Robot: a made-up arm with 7 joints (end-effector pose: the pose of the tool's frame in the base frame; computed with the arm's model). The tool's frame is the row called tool.
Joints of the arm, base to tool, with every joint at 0 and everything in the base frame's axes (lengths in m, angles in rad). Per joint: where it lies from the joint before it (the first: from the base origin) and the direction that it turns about. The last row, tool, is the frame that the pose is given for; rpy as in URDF.
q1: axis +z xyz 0 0 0.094
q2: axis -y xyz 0 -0.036 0.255
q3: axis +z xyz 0 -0.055 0.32
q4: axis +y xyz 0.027 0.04 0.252
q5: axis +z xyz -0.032 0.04 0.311
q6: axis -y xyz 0 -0.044 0.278
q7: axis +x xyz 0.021 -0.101 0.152
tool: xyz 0 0 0 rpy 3.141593 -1.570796 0
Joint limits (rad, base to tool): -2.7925..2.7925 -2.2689..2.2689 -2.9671..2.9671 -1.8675..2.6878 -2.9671..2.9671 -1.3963..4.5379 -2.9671..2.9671
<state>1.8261 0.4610 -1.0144 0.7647 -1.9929 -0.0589 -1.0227</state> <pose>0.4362 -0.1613 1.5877 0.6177 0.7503 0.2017 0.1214</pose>
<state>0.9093 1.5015 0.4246 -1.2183 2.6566 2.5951 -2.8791</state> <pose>-0.4615 -0.7487 0.0023 0.5666 0.6255 0.3149 -0.4342</pose>
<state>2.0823 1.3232 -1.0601 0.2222 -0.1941 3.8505 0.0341</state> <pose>0.7079 -0.7308 0.6025 0.3394 -0.6132 -0.5708 0.4277</pose>
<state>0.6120 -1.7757 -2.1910 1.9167 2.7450 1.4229 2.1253</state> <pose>0.5698 -0.3869 0.5048 0.7709 0.2553 0.3982 -0.4266</pose>
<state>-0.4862 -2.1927 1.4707 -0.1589 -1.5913 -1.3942 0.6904</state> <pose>0.6296 -0.7194 -0.3469 0.1113 0.3905 -0.3760 -0.8329</pose>
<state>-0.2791 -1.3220 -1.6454 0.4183 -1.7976 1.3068 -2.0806</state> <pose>1.1207 -0.6025 0.4198 0.0835 -0.3680 0.3434 -0.8600</pose>
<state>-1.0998 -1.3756 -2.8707 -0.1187 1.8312 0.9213 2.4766</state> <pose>0.4529 -1.1635 0.6692 0.0773 0.0471 -0.7856 0.6120</pose>
